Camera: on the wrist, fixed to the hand. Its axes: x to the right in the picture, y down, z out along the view.
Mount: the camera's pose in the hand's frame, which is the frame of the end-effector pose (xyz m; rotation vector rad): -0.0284 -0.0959 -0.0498 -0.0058 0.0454 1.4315
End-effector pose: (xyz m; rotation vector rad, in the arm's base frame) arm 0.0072 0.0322 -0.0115 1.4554 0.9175 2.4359
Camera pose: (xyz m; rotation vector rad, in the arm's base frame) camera -0.0363 0.0757 -0.1048 -1.3448 0.2156 -1.6532
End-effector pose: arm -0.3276 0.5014 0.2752 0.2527 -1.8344 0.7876
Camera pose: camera -0.2289 0.4542 0.2981 -1.2100 -1.7869 1.6764
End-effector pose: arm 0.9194 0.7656 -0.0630 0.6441 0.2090 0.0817
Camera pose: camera 0.8818 0.7144 -0.1549 0.6775 -0.2476 1.4695
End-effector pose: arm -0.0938 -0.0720 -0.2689 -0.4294 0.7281 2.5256
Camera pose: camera -0.0120 -0.0385 -0.3373 -0.0905 -0.7619 -2.1138
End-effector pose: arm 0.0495 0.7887 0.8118 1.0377 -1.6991 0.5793
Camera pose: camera 0.1598 0.7885 0.7942 -0.3942 -2.2002 1.4284
